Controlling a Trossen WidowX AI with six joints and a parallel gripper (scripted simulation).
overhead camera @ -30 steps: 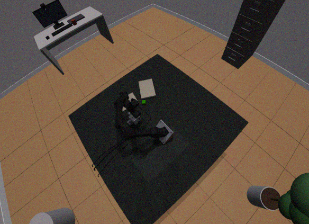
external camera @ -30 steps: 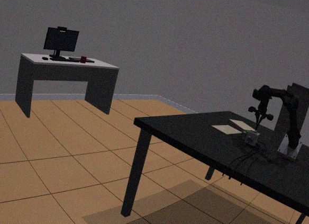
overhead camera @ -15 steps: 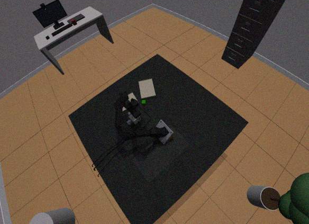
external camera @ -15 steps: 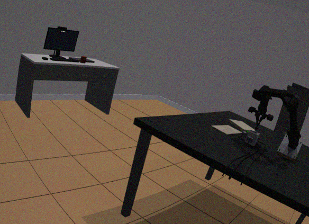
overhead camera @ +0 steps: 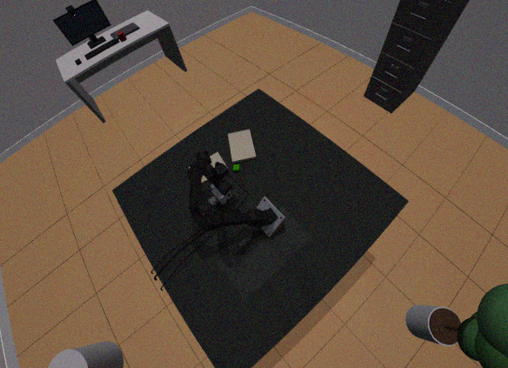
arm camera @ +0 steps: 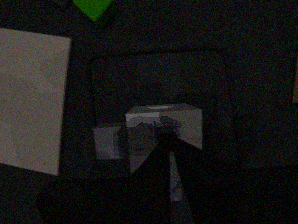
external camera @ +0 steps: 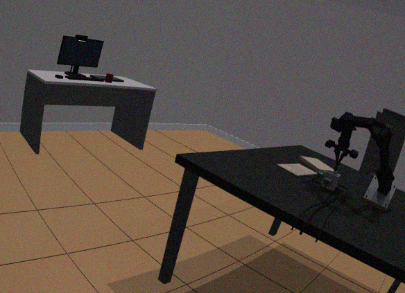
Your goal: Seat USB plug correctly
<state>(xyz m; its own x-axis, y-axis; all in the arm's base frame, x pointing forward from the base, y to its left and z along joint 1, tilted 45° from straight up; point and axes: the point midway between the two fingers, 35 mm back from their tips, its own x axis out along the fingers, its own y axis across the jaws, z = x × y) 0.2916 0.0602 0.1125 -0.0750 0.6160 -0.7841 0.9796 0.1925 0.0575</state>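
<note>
My gripper tip is 2 cm above the USB plug. From my gripper tip the other things lie so: small green block (14 cm to the right, 11 cm below, 10 cm ahead).
</note>
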